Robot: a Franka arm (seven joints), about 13 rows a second.
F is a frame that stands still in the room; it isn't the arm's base.
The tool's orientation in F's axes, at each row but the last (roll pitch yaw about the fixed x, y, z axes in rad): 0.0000, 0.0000, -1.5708; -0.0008, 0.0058, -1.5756; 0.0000, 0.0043, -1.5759; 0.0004, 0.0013, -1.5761; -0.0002, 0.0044, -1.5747; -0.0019, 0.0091, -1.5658
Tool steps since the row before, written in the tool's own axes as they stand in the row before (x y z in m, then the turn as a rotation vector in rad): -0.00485, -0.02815, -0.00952, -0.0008, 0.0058, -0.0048; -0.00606, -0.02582, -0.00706, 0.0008, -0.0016, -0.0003; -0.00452, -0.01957, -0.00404, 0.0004, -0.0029, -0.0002; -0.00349, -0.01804, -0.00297, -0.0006, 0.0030, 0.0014; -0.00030, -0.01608, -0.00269, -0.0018, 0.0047, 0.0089; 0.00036, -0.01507, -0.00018, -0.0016, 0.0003, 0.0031
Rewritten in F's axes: -0.02815, 0.00485, -0.00952, 0.0058, 0.0008, -0.0048; -0.02580, 0.00622, -0.00700, -0.0016, -0.0008, -0.0003; -0.01955, 0.00464, -0.00402, -0.0029, -0.0004, -0.0002; -0.01802, 0.00359, -0.00297, 0.0030, 0.0006, 0.0014; -0.01608, 0.00037, -0.00269, 0.0047, 0.0017, 0.0089; -0.01507, -0.00043, -0.00015, 0.0003, 0.0016, 0.0031
